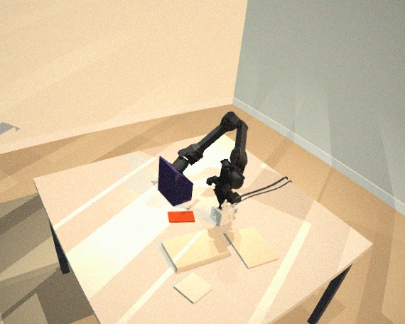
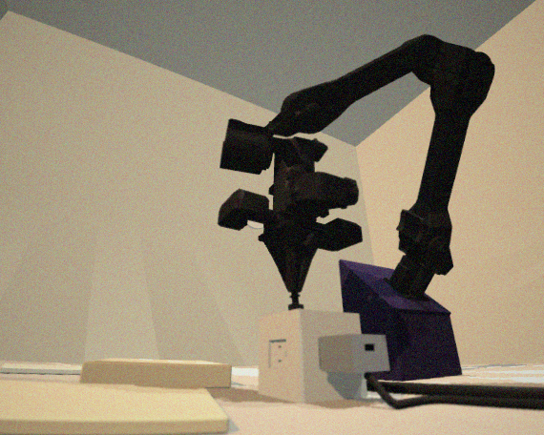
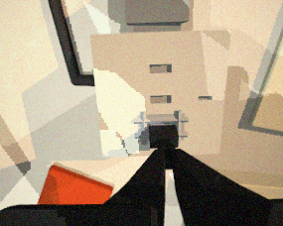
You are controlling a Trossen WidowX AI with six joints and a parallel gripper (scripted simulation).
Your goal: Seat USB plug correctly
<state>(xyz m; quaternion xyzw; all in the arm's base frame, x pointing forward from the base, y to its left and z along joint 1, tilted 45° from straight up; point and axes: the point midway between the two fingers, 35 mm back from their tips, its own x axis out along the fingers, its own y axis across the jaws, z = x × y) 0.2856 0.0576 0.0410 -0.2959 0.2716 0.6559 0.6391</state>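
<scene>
My gripper tip is now 2 cm above the USB plug. The rest, counted from my gripper tip: orange card 10 cm behind, 14 cm to the right, 10 cm below; book 11 cm ahead, 21 cm to the right, 9 cm below.
</scene>
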